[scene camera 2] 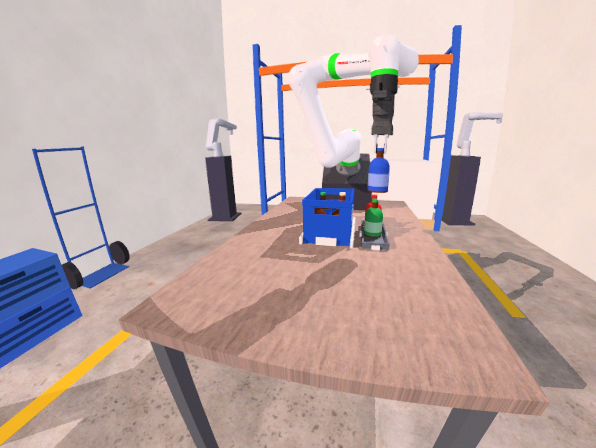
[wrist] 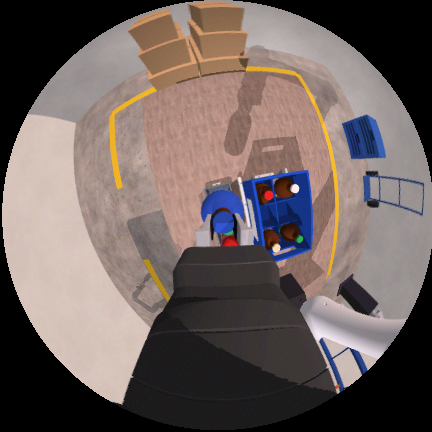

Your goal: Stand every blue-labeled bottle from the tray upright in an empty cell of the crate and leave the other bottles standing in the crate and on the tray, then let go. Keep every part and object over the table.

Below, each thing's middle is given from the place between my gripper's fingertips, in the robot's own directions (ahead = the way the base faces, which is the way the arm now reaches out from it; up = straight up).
I see my gripper 60 mm above the blue-labeled bottle (scene camera 2: 379,168).
